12 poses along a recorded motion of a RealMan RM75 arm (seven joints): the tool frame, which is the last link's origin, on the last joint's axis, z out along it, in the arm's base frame.
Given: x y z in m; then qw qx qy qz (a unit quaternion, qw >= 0).
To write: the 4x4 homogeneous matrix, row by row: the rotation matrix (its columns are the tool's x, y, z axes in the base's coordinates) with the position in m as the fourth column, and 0 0 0 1 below. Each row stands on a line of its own. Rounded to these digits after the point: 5 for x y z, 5 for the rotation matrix.
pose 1, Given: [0.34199, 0.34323, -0.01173, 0.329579, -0.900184, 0.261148, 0.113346]
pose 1, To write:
0.83791, -0.54488, -0.03193, 0.34199
-0.39545, -0.64636, 0.65256, 0.34323
-0.37620, -0.53416, -0.75706, -0.01173
0, 0, 0, 1

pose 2, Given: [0.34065, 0.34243, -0.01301, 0.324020, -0.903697, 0.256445, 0.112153]
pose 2, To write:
0.84332, -0.53618, -0.03652, 0.34065
-0.39082, -0.65849, 0.64315, 0.34243
-0.36889, -0.52811, -0.76487, -0.01301
0, 0, 0, 1

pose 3, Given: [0.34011, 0.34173, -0.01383, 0.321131, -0.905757, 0.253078, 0.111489]
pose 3, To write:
0.84704, -0.53006, -0.03942, 0.34011
-0.38685, -0.66565, 0.63816, 0.34173
-0.36451, -0.52530, -0.76889, -0.01383
0, 0, 0, 1

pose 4, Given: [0.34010, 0.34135, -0.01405, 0.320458, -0.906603, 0.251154, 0.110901]
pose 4, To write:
0.84925, -0.52647, -0.04012, 0.34010
-0.38432, -0.66846, 0.63676, 0.34135
-0.36206, -0.52535, -0.77002, -0.01405
0, 0, 0, 1

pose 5, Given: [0.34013, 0.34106, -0.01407, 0.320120, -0.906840, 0.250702, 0.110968]
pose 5, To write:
0.84967, -0.52574, -0.04075, 0.34013
-0.38365, -0.66934, 0.63623, 0.34106
-0.36177, -0.52495, -0.77042, -0.01407
0, 0, 0, 1

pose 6, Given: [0.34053, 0.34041, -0.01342, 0.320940, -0.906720, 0.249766, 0.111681]
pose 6, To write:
0.85029, -0.52462, -0.04221, 0.34053
-0.38125, -0.66923, 0.63779, 0.34041
-0.36285, -0.52622, -0.76905, -0.01342
0, 0, 0, 1

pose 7, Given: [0.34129, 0.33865, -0.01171, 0.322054, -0.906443, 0.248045, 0.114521]
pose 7, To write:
0.85072, -0.52344, -0.04785, 0.34129
-0.37591, -0.66951, 0.64066, 0.33865
-0.36738, -0.52703, -0.76633, -0.01171
0, 0, 0, 1

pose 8, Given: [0.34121, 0.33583, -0.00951, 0.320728, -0.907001, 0.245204, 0.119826]
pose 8, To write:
0.85103, -0.52166, -0.06008, 0.34121
-0.36794, -0.67402, 0.64056, 0.33583
-0.37465, -0.52304, -0.76555, -0.00951
0, 0, 0, 1

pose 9, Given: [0.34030, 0.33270, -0.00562, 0.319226, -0.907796, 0.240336, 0.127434]
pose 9, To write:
0.85200, -0.51771, -0.07793, 0.34030
-0.35499, -0.68067, 0.64084, 0.33270
-0.38481, -0.51833, -0.76371, -0.00562
0, 0, 0, 1

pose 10, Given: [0.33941, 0.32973, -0.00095, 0.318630, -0.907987, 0.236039, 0.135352]
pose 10, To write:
0.85193, -0.51490, -0.09538, 0.33941
-0.34239, -0.68552, 0.64252, 0.32973
-0.39621, -0.51473, -0.76031, -0.00095
0, 0, 0, 1

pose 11, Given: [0.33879, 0.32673, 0.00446, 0.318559, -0.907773, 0.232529, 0.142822]
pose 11, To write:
0.85106, -0.51316, -0.11115, 0.33879
-0.33117, -0.68890, 0.64478, 0.32673
-0.40745, -0.51194, -0.75624, 0.00446
0, 0, 0, 1

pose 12, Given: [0.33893, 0.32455, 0.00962, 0.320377, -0.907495, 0.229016, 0.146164]
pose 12, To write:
0.85238, -0.50932, -0.11854, 0.33893
-0.32201, -0.68982, 0.64843, 0.32455
-0.41203, -0.51453, -0.75199, 0.00962
0, 0, 0, 1

